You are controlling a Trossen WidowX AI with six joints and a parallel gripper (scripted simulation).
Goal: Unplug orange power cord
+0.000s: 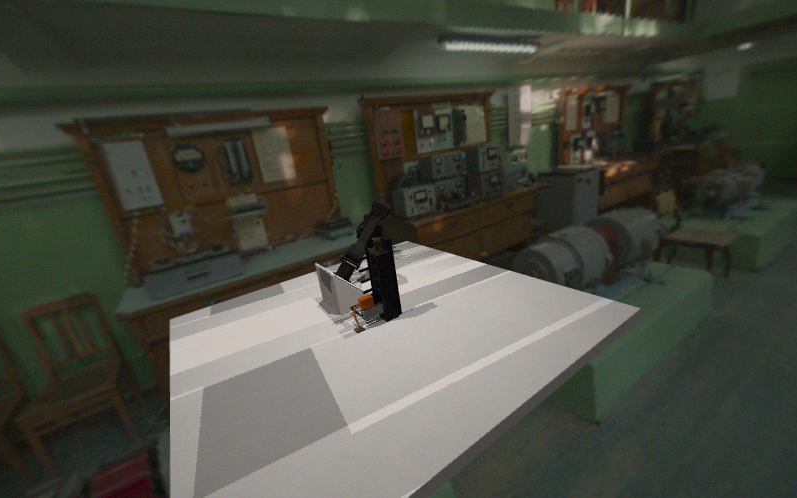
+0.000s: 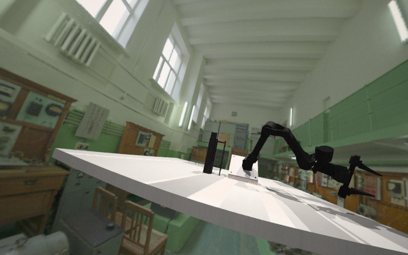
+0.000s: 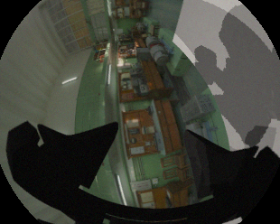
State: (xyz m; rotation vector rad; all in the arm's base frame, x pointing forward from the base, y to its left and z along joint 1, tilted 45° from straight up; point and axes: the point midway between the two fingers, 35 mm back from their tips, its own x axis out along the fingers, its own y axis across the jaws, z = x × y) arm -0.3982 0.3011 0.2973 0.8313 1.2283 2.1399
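The orange plug is 690 mm ahead of my gripper tip, 480 mm to the right of it and 30 mm below it.
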